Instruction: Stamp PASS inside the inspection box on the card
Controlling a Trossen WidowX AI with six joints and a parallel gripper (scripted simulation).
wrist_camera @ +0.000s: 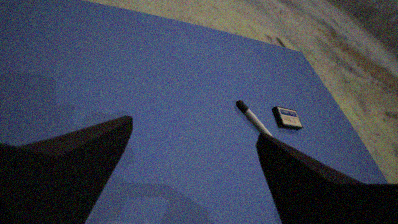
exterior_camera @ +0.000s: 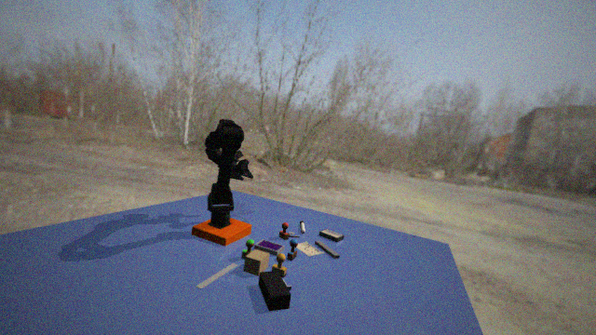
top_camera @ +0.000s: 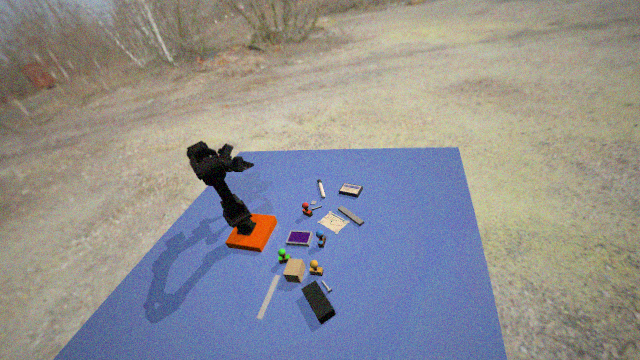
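Now: gripper tip 26 cm short of the green-knobbed stamp, 33 cm to the left of it and 17 cm above it. The rest, counted from my gripper tip: red-knobbed stamp 27 cm ahead, 9 cm to the right, 17 cm below; then pen 27 cm ahead, 8 cm to the left, 18 cm below; then purple ink pad 28 cm ahead, 23 cm to the right, 18 cm below.
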